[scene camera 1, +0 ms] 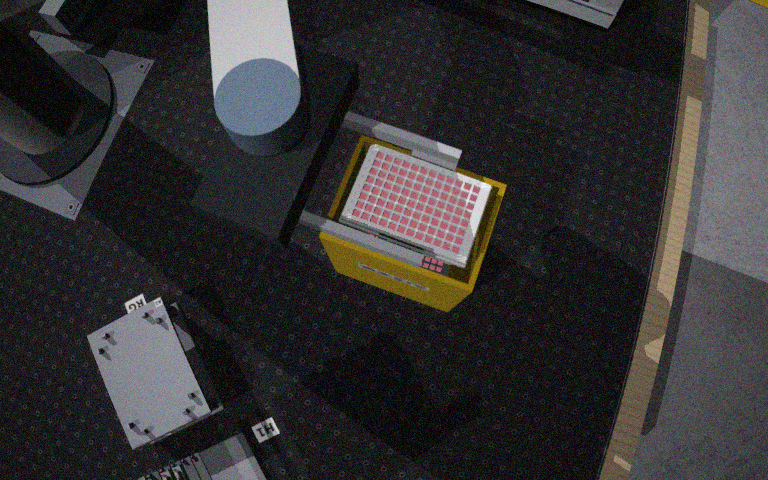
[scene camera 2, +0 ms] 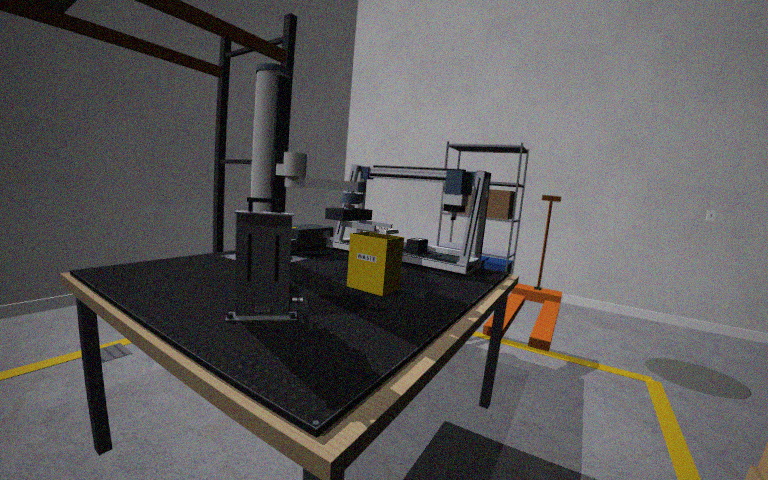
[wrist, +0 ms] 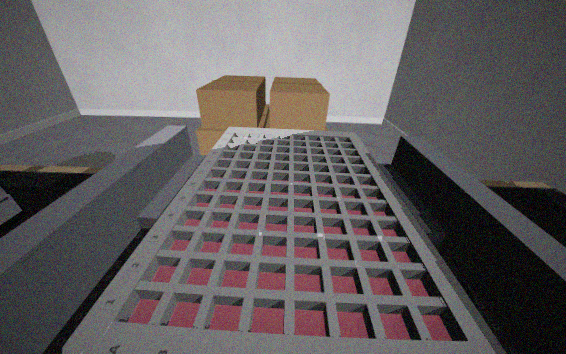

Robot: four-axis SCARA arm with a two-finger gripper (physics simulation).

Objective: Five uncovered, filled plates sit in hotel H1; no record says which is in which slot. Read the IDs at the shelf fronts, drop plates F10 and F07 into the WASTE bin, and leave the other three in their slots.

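Where they show: gripper, between the fingertips: (scene camera 1: 441,208) (scene camera 2: 383,227) (wrist: 291,150); arm's base, origin of its link: (scene camera 1: 52,118).
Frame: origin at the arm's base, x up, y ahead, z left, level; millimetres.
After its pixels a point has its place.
Note:
My gripper (scene camera 1: 420,203) @(x 244, y 670, z -26 mm) (scene camera 2: 384,227) @(x 244, y 670, z -26 mm) (wrist: 291,150) @(x 244, y 670, z -26 mm) is shut on a white, uncovered plate (scene camera 1: 410,204) @(x 237, y 641, z -30 mm) (scene camera 2: 389,229) @(x 241, y 694, z -25 mm) (wrist: 274,250) @(x 237, y 617, z -20 mm) with pink-filled wells. The plate is about level and sits at the mouth of the yellow WASTE bin (scene camera 1: 351,259) @(x 153, y 596, z -84 mm) (scene camera 2: 368,276) @(x 70, y 659, z -85 mm), within its rim as seen from above. Pink wells of another plate (scene camera 1: 432,263) @(x 33, y 684, z -33 mm) show lower in the bin, under the near finger. Hotel H1 (scene camera 1: 235,452) @(x 21, y 520, z -361 mm) is partly in view at the bottom of scene camera 1, beside its label. Its shelf-front IDs and the held plate's ID cannot be read.
The RG stand (scene camera 1: 150,373) @(x 73, y 391, z -298 mm) is between the bin and H1. A tall dark tower (scene camera 2: 263,260) @(x 171, y 591, z -492 mm) stands nearer the camera than the bin. A gantry machine (scene camera 2: 480,220) @(x 272, y 850, z 603 mm) stands behind the bin. The wooden table edge (scene camera 1: 679,169) @(x 0, y 1023, z 251 mm) runs along the right side.

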